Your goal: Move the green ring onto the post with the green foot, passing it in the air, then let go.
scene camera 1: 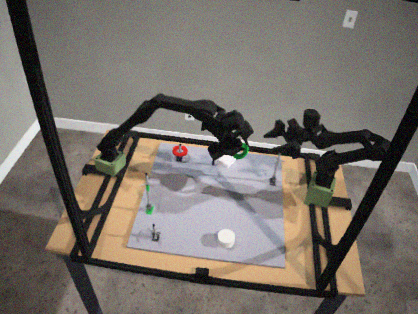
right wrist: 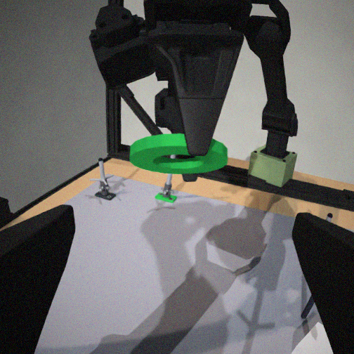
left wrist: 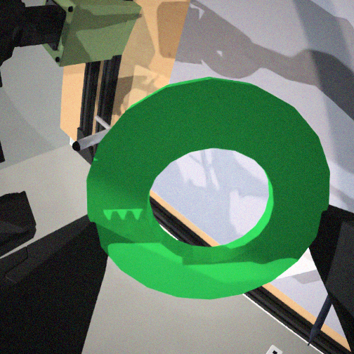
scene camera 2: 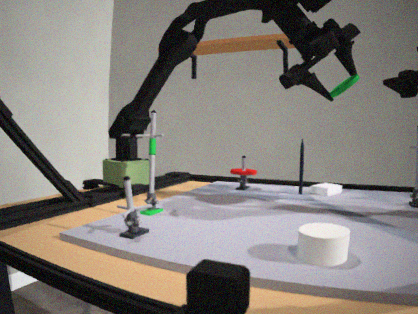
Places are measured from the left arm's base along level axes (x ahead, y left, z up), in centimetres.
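Pixels of known places: left gripper, fingertip midpoint: (scene camera 1: 240, 150) (scene camera 2: 345, 90); right gripper, fingertip midpoint: (scene camera 1: 267, 142) (scene camera 2: 393, 79); left arm's base, link origin: (scene camera 1: 109, 156) (scene camera 2: 126, 159); right arm's base, link origin: (scene camera 1: 323, 181).
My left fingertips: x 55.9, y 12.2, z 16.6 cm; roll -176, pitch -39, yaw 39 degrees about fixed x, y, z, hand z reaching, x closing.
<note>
Ahead of a thing's pixels: the offset from my left fingertips to its top centre. "spot": to the spot under its first point.
The green ring {dx +0.2, dy -1.3, dz +3.3 cm} (scene camera 1: 246, 150) (scene camera 2: 345, 86) (left wrist: 210, 115) (right wrist: 145, 155) is in the air, high above the mat's back part, tilted in the scene camera 2 view. My left gripper (scene camera 2: 344, 87) (left wrist: 208, 218) (right wrist: 193, 170) is shut on it, one finger at each side of its rim. The post with the green foot {spot: dx -27.9, dy -25.1, dz -13.9 cm} (scene camera 1: 148, 192) (scene camera 2: 153, 155) (right wrist: 169, 182) stands upright at the mat's left edge, with a green band and a thin crossbar near its top; it carries no ring. My right gripper (scene camera 1: 272, 143) (right wrist: 186, 222) is open and empty, right of the ring and apart from it.
A red ring {dx -30.8, dy +8.3, dz -18.9 cm} (scene camera 1: 174, 152) (scene camera 2: 243, 172) sits on a short post at the back left. A short dark-footed post {spot: dx -17.7, dy -38.2, dz -19.9 cm} (scene camera 1: 155, 235) (scene camera 2: 128, 195) (right wrist: 104, 185) stands front left. A white cylinder {dx +6.3, dy -26.1, dz -20.5 cm} (scene camera 1: 226, 238) (scene camera 2: 324, 245), white block {dx -9.8, dy +16.4, dz -22.0 cm} (scene camera 1: 226, 161) (scene camera 2: 326, 189), dark spike {dx -14.9, dy +11.4, dz -10.0 cm} (scene camera 2: 301, 165) and right-hand post {spot: dx +14.1, dy +13.3, dz -17.8 cm} (scene camera 1: 275, 172) also stand there.
</note>
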